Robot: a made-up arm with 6 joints.
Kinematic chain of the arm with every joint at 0, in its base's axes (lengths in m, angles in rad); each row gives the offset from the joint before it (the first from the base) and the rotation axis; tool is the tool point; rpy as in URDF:
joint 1: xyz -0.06 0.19 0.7 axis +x
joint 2: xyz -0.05 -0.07 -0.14 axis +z
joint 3: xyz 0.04 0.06 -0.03 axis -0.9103 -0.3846 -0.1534
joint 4: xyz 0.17 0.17 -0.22 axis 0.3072 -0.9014 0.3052
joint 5: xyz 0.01 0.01 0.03 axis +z
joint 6: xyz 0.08 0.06 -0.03 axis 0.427 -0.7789 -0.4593
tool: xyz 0.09 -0.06 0 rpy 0.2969 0.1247 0.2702
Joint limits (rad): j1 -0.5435..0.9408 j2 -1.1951..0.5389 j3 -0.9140..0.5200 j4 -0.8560..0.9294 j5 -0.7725..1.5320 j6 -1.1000..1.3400
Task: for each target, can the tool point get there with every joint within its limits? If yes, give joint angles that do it. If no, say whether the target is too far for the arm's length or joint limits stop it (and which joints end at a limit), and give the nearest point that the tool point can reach.
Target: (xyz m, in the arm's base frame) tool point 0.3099 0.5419 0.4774
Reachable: yes | joints 0.1696 -0.4615 -0.7098 -0.5894 1.0138 -0.1002
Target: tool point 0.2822 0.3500 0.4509
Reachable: yes | joints -0.0037 -0.3147 -0.3669 0.5370 0.3811 0.4984
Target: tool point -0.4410 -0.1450 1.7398
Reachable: no: too far | nearest point -0.2313 0.4613 0.9851 | short by 0.991 m
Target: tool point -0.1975 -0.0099 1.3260
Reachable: no: joint limits stop it (at a limit: joint 1, joint 3, joint 4) | nearest point -0.1959 0.4508 0.9796 | short by 0.576 m
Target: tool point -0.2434 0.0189 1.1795
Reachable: no: joint limits stop it (at a limit: joint 1, joint 2, joint 3, joint 4) | nearest point -0.2116 0.4455 0.9700 | short by 0.476 m
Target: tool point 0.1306 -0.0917 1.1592
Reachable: no: joint limits stop it (at a limit: joint 1, joint 2, joint 3, joint 4) | nearest point 0.3091 -0.0162 0.7077 | short by 0.491 m
